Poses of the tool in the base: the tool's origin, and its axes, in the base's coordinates. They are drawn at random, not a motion.
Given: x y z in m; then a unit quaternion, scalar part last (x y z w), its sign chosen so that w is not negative.
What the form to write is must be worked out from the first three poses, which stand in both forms.
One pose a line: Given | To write
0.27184 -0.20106 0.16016 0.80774 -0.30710 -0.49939 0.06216 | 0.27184 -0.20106 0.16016 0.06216 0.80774 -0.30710 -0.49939
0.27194 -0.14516 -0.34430 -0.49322 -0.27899 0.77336 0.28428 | 0.27194 -0.14516 -0.34430 0.28428 -0.49322 -0.27899 0.77336
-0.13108 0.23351 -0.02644 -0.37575 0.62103 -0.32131 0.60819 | -0.13108 0.23351 -0.02644 0.60819 -0.37575 0.62103 -0.32131
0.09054 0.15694 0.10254 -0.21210 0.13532 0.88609 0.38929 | 0.09054 0.15694 0.10254 0.38929 -0.21210 0.13532 0.88609
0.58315 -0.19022 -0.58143 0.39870 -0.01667 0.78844 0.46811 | 0.58315 -0.19022 -0.58143 0.46811 0.39870 -0.01667 0.78844
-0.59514 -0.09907 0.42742 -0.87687 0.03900 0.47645 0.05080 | -0.59514 -0.09907 0.42742 0.05080 -0.87687 0.03900 0.47645
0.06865 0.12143 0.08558 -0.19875 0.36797 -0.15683 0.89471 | 0.06865 0.12143 0.08558 0.89471 -0.19875 0.36797 -0.15683
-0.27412 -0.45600 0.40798 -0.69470 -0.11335 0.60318 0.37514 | -0.27412 -0.45600 0.40798 0.37514 -0.69470 -0.11335 0.60318
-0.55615 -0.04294 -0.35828 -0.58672 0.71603 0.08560 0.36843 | -0.55615 -0.04294 -0.35828 0.36843 -0.58672 0.71603 0.08560
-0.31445 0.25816 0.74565 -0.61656 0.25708 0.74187 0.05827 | -0.31445 0.25816 0.74565 0.05827 -0.61656 0.25708 0.74187
